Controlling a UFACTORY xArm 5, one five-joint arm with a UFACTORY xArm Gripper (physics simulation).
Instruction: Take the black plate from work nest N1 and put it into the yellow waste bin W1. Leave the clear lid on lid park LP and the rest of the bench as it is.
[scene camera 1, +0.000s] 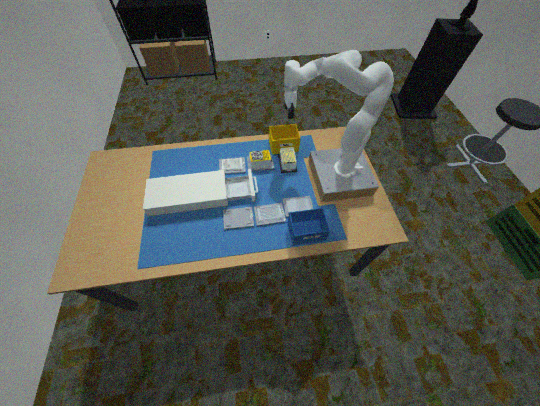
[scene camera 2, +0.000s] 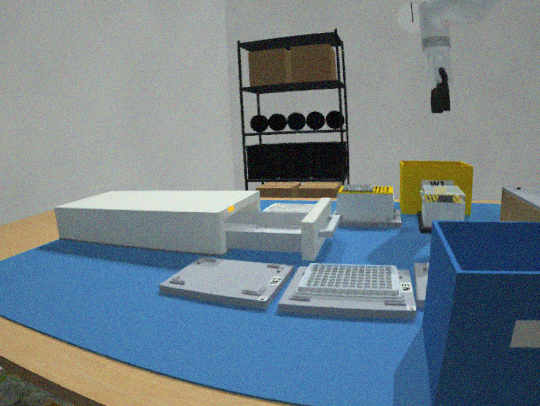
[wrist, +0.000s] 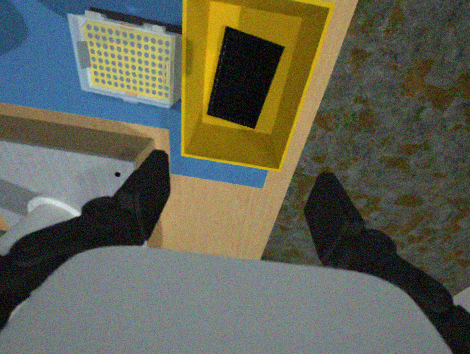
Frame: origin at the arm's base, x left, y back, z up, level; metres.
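Seen in the pictures: gripper, fingertip midpoint: (scene camera 1: 288, 113) (scene camera 2: 440, 112) (wrist: 241, 181); arm's base at its link origin: (scene camera 1: 344, 169) (wrist: 63, 217).
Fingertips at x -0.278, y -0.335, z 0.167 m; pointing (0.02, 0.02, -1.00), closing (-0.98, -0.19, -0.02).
Note:
Pixels of each thing's middle, then the offset from my fingertips to it. "*": a spot on its surface instead.
- black plate at the middle of its body: (wrist: 242, 83) dx +0.012, dy -0.008, dz -0.242 m
- yellow waste bin W1 at the middle of its body: (wrist: 244, 83) (scene camera 2: 433, 186) (scene camera 1: 284, 139) dx +0.010, dy -0.017, dz -0.193 m
- Work nest N1 at the middle of its body: (scene camera 2: 227, 277) (scene camera 1: 238, 217) dx +0.574, dy -0.276, dz -0.245 m
- pale flat nest at a spot on its surface: (scene camera 1: 298, 202) * dx +0.474, dy +0.060, dz -0.233 m
- clear plate at the middle of its body: (scene camera 2: 350, 280) (scene camera 1: 269, 212) dx +0.546, dy -0.103, dz -0.234 m
- blue bin at the middle of its body: (scene camera 2: 531, 307) (scene camera 1: 307, 226) dx +0.648, dy +0.096, dz -0.193 m
The black plate (wrist: 245, 77) lies on the floor of the yellow waste bin W1 (scene camera 1: 275, 145) (scene camera 2: 412, 187) (wrist: 194, 110), slightly turned against its walls. My gripper (scene camera 1: 291, 114) (scene camera 2: 440, 107) (wrist: 241, 181) is open and empty, high above the bench near the bin, with its fingers wide apart in the wrist view. Work nest N1 (scene camera 1: 238, 218) (scene camera 2: 227, 282) is a flat grey nest with no plate on it. A pale flat nest (scene camera 1: 298, 202) beside the blue bin may be lid park LP; its label is not readable and the lid is hard to make out.
A clear plate (scene camera 1: 270, 213) (scene camera 2: 350, 279) sits on nest N3. A white instrument (scene camera 1: 185, 191) (scene camera 2: 150, 220) has its drawer (scene camera 1: 240, 188) (scene camera 2: 270, 237) out. A blue bin (scene camera 1: 308, 225) (scene camera 2: 440, 310) stands at the front right. Tip boxes (scene camera 1: 260, 158) (scene camera 1: 288, 159) stand near W1.

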